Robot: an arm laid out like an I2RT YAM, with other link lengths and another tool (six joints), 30 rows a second.
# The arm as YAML. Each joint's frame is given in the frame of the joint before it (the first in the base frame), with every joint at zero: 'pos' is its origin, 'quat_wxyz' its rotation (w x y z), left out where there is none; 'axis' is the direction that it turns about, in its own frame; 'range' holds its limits. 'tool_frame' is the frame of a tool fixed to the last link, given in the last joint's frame.
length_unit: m
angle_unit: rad
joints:
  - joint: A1
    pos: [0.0, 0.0, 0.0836]
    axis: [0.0, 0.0, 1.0]
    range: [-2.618, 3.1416]
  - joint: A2
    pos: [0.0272, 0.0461, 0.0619]
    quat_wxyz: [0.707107, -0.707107, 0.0, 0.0]
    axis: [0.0, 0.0, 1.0]
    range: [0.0, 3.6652]
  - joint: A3
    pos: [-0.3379, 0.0, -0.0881]
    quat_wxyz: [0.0, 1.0, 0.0, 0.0]
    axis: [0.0, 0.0, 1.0]
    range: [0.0, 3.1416]
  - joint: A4
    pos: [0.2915, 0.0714, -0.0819]
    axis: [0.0, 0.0, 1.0]
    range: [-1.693, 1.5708]
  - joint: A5
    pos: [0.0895, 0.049, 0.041]
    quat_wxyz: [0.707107, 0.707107, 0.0, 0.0]
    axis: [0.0, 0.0, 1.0]
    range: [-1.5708, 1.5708]
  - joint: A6
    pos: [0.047, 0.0, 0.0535]
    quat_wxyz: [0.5, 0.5, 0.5, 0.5]
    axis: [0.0, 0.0, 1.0]
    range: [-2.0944, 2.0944]
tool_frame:
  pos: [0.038, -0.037, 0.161]
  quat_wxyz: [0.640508, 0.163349, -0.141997, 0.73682]
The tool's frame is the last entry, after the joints.
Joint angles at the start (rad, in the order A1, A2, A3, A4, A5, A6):
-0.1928 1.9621 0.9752 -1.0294 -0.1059 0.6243
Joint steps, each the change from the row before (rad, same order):
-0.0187 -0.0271 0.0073 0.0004 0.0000 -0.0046
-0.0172 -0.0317 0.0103 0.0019 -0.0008 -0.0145
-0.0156 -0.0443 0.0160 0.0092 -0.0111 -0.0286
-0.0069 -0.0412 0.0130 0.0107 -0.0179 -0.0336
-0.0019 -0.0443 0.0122 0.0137 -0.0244 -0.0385
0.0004 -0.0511 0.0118 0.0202 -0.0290 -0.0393
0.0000 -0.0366 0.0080 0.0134 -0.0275 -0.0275
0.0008 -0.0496 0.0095 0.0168 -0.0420 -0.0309
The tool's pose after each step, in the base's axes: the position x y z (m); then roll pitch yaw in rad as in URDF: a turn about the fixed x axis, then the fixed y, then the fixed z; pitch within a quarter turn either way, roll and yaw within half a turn. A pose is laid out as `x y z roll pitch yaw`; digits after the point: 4 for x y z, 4 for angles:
0.2451 -0.0846 -0.0131 -2.9352 0.0624 2.2007
0.2544 -0.0910 -0.0049 -2.9700 0.0924 2.1939
0.2709 -0.0967 0.0069 -3.0328 0.1346 2.1944
0.2869 -0.0986 0.0186 -3.0978 0.1711 2.2051
0.3044 -0.0978 0.0322 3.1121 0.2106 2.2219
0.3241 -0.0957 0.0494 3.0283 0.2613 2.2377
0.3374 -0.0926 0.0630 2.9646 0.2946 2.2457
0.3535 -0.0867 0.0827 2.8773 0.3364 2.2502

